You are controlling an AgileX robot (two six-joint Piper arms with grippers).
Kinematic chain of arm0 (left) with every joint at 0, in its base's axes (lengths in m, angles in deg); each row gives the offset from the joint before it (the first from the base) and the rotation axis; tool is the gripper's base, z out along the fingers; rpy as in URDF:
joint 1: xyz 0 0 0.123 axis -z
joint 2: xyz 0 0 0 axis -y
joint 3: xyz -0.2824 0 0.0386 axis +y
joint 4: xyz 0.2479 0 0.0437 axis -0.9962 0 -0.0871
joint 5: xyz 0 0 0 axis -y
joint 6: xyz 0.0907 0 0.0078 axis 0.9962 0 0.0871
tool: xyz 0 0 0 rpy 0 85 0
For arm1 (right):
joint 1: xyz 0 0 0.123 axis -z
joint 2: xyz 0 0 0 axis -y
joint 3: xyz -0.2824 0 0.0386 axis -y
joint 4: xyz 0.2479 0 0.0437 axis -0.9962 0 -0.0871
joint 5: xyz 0 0 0 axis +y
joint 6: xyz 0.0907 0 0.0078 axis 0.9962 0 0.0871
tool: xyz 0 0 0 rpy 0 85 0
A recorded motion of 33 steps. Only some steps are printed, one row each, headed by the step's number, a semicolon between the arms.
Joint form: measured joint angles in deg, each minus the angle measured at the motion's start. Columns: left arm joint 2, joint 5, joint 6, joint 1, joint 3, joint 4; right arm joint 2, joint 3, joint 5, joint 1, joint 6, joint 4.
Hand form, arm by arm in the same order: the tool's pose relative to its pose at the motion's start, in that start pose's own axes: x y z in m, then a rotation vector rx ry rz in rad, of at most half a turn. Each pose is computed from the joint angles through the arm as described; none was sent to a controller.
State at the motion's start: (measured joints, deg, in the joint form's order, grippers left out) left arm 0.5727 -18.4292 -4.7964 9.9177 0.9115 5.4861; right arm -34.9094 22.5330 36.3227 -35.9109 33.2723 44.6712
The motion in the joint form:
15: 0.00 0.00 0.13 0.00 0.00 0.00; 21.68 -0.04 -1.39 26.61 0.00 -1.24
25: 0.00 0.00 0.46 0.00 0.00 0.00; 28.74 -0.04 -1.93 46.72 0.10 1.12
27: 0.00 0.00 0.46 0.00 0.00 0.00; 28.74 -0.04 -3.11 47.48 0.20 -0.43
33: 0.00 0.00 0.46 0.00 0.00 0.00; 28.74 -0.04 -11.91 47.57 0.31 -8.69
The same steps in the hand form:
15: 0.0000 0.0000 0.0000 0.0000 0.0000 0.0023; 0.0236 -0.0486 -0.0673 0.4251 -0.2381 0.3396
25: 0.0000 0.0000 0.0000 0.0000 0.0000 0.0080; 0.0391 -0.0547 -0.1013 0.7967 -0.2648 0.4325
27: 0.0000 0.0000 0.0000 0.0000 0.0000 0.0080; 0.0377 -0.0537 -0.1007 0.7851 -0.2838 0.4516
33: 0.0000 0.0000 0.0000 0.0000 0.0000 0.0080; 0.0241 -0.0477 -0.0977 0.6522 -0.4464 0.5122

